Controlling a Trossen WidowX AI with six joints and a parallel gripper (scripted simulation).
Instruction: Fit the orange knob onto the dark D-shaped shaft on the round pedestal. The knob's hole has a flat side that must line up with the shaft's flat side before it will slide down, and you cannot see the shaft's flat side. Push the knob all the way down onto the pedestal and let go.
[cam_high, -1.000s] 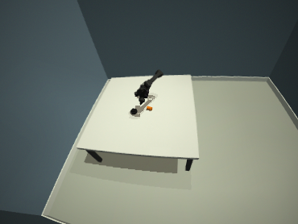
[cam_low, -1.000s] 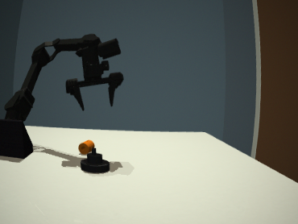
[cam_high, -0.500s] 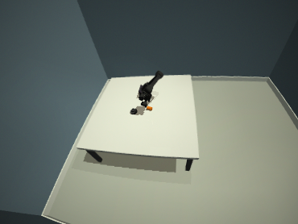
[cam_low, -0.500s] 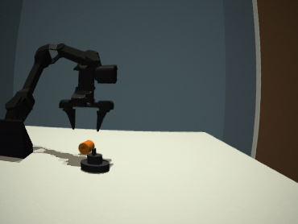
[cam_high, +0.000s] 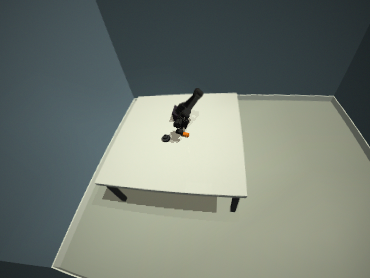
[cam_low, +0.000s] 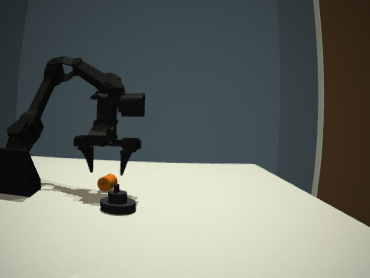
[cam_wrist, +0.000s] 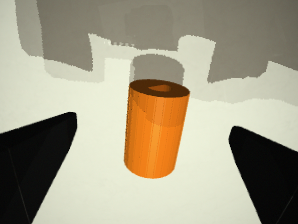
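The orange knob lies 30 mm below my gripper tip and 10 mm to the left of it. The rest, counted from my gripper tip: dark round pedestal (180 mm to the right, 20 mm below, 20 mm ahead).
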